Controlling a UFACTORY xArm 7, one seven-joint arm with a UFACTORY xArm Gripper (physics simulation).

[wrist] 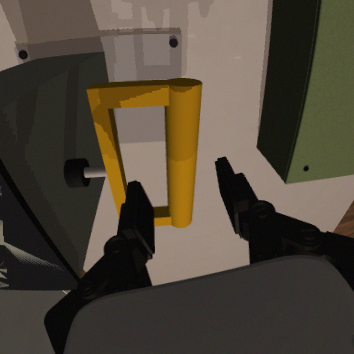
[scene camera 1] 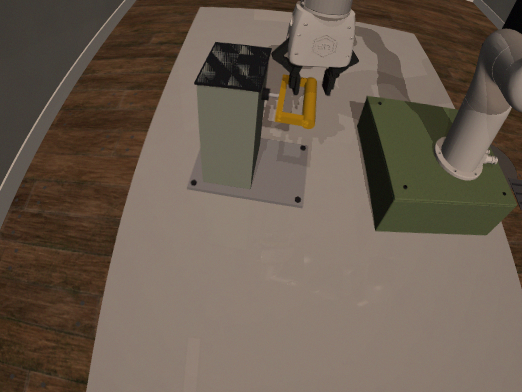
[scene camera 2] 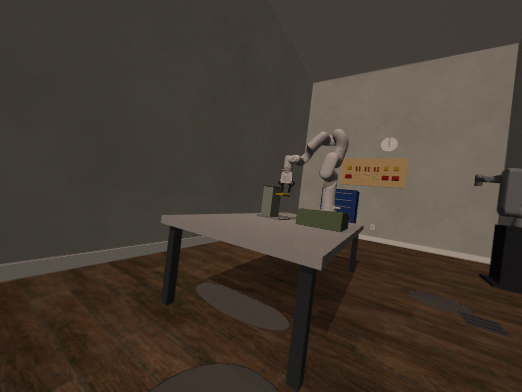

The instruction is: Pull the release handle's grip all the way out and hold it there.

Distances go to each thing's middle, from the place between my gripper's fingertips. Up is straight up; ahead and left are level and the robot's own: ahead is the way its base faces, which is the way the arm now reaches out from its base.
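There is the grey base plate (wrist: pixel 152 56), and my hand is 9 cm short of it. My hand is also 23 cm above the plate.
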